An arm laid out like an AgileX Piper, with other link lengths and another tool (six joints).
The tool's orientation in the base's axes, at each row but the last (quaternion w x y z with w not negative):
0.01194 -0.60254 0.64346 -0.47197
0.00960 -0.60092 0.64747 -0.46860
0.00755 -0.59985 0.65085 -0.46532
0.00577 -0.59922 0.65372 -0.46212
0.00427 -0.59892 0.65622 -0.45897
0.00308 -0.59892 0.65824 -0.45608
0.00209 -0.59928 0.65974 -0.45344
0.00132 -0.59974 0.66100 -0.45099
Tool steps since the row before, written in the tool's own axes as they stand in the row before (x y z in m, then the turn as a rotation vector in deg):
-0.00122 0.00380 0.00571 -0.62 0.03 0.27
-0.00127 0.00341 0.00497 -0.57 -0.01 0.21
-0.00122 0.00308 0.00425 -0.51 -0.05 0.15
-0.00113 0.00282 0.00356 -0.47 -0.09 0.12
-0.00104 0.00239 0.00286 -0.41 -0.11 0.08
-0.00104 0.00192 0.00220 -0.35 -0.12 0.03
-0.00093 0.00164 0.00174 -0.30 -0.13 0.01
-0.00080 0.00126 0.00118 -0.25 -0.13 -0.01
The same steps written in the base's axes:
0.00077 -0.00308 -0.00620 0.30 0.32 -0.51
0.00059 -0.00251 -0.00559 0.29 0.33 -0.43
0.00037 -0.00204 -0.00497 0.27 0.32 -0.33
0.00012 -0.00164 -0.00438 0.27 0.31 -0.27
0.00001 -0.00122 -0.00367 0.25 0.29 -0.20
0.00000 -0.00075 -0.00301 0.21 0.28 -0.13
-0.00008 -0.00051 -0.00251 0.19 0.25 -0.09
-0.00013 -0.00023 -0.00188 0.17 0.22 -0.05

